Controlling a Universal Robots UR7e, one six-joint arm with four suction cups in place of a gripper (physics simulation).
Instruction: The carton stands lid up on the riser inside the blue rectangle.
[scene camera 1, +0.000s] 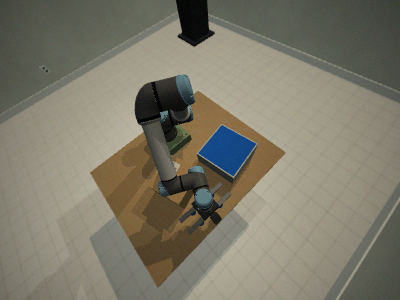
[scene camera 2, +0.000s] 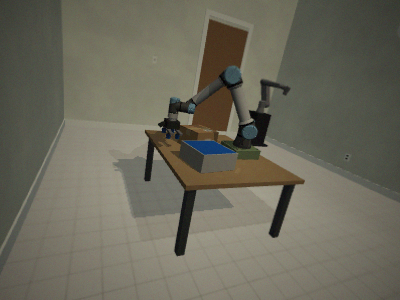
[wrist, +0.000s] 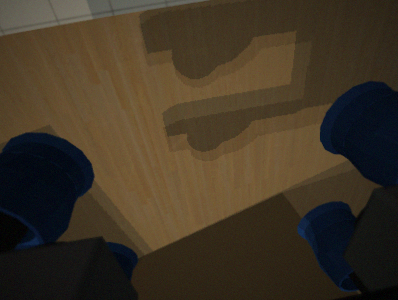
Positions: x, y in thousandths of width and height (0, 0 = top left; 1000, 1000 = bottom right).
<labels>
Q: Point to a brown carton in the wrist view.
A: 655, 818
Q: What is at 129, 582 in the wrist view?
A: My suction head.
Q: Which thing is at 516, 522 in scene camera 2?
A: A grey riser.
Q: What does my suction head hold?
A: Nothing.
</labels>
